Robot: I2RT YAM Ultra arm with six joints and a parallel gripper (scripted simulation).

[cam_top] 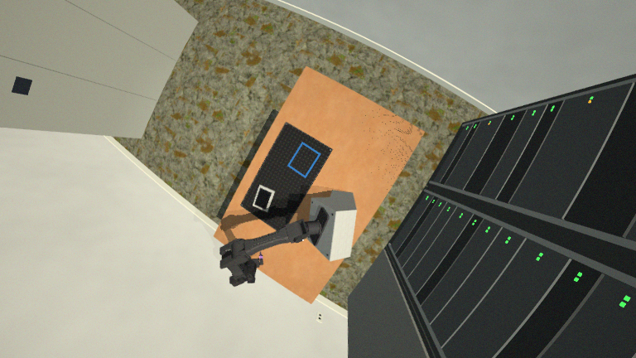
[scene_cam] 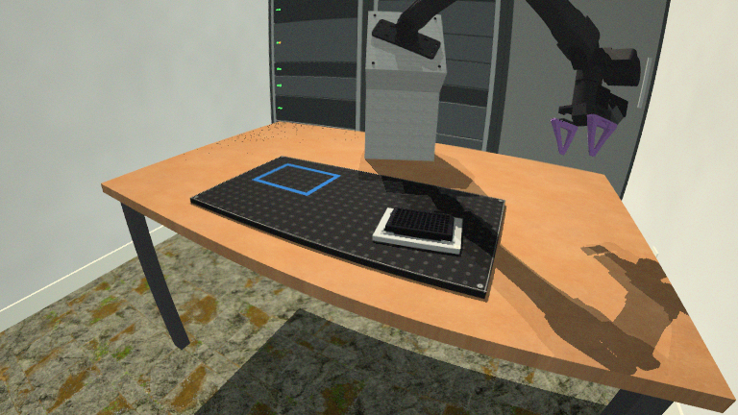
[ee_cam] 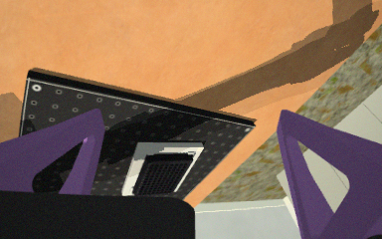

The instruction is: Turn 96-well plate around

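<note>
My gripper is now 220 mm short of the black 96-well plate, 240 mm to the left of it and 160 mm above it. The rest, counted from my hand: plate nest N1: 220 mm ahead, 240 mm to the right, 170 mm below; then A1 mark: 240 mm ahead, 150 mm to the right, 160 mm below.
</note>
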